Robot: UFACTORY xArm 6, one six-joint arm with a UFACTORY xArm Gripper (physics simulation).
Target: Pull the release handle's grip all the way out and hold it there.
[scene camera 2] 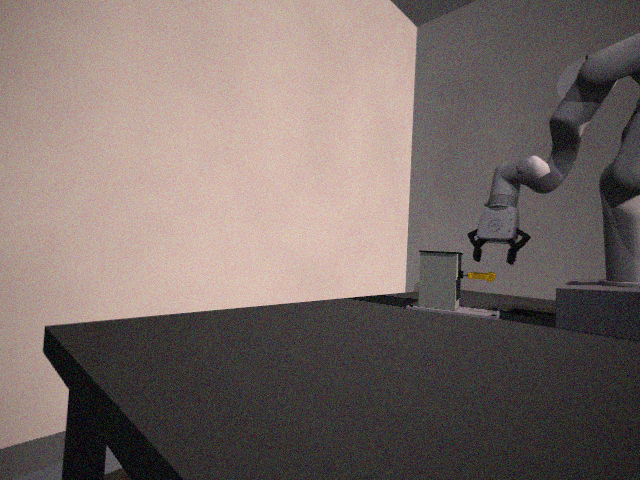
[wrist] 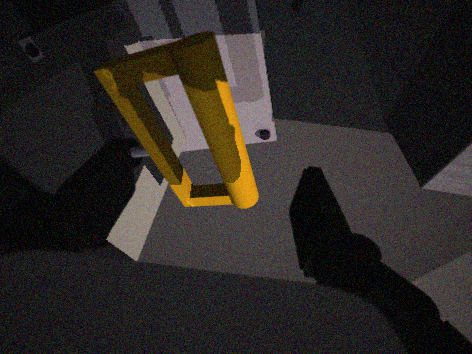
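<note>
The release handle's yellow grip (scene camera 2: pixel 481 276) (wrist: pixel 207 115) is an open rectangular frame with a thick round outer bar. It sticks out to the right of an upright pale box (scene camera 2: pixel 438 280) in the scene view, with a short thin rod (scene camera 2: pixel 464 274) (wrist: pixel 142 151) between them. My gripper (scene camera 2: pixel 493 261) (wrist: pixel 215 177) is open and empty, pointing down a little above the grip. In the wrist view the grip shows between the two fingers, with the left fingertip near the rod and the right one beyond the round bar. The left finger blends into dark surroundings there.
The box stands on a pale base plate (scene camera 2: pixel 478 312) (wrist: pixel 255 115) at the far side of the dark table (scene camera 2: pixel 310 382). The robot's grey pedestal (scene camera 2: pixel 594 310) is to the right. A pale wall (scene camera 2: pixel 232 155) rises behind the table.
</note>
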